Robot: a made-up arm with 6 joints.
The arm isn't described. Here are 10 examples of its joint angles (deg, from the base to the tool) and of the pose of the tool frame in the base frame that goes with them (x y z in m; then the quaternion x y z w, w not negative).
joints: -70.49 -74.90 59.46 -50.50 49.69 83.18
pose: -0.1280 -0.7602 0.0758 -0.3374 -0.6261 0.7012 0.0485
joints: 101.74 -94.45 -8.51 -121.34 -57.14 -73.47
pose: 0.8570 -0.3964 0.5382 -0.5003 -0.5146 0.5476 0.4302
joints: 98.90 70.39 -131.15 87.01 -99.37 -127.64
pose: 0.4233 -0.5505 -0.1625 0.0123 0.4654 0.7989 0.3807
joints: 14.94 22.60 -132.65 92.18 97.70 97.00
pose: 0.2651 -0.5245 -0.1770 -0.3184 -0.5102 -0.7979 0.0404
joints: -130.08 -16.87 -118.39 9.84 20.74 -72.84
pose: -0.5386 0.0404 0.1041 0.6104 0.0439 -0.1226 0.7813
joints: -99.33 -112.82 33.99 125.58 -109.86 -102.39
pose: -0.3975 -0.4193 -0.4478 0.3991 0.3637 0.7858 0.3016
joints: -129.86 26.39 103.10 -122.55 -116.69 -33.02
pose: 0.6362 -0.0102 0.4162 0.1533 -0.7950 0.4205 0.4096
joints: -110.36 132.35 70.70 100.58 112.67 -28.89
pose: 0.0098 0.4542 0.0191 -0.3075 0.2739 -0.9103 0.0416
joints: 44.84 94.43 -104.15 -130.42 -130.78 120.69
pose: 0.0234 -0.6155 -0.5433 0.3382 -0.2276 0.8851 0.2247
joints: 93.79 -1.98 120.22 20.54 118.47 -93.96
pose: -0.2781 -0.2468 -0.1588 -0.0502 0.2286 0.0029 0.9722
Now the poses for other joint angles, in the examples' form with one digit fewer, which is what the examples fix.
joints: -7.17 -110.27 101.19 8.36 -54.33 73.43
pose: 0.100 -0.315 0.299 -0.629 0.409 0.600 0.277
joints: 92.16 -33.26 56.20 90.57 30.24 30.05
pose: 0.022 -0.484 -0.206 -0.028 -0.265 0.153 0.952
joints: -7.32 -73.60 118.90 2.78 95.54 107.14
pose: 0.102 -0.260 0.352 0.271 0.455 -0.645 0.551
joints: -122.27 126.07 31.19 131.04 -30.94 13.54
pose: -0.046 0.593 0.326 -0.073 -0.481 -0.594 0.640
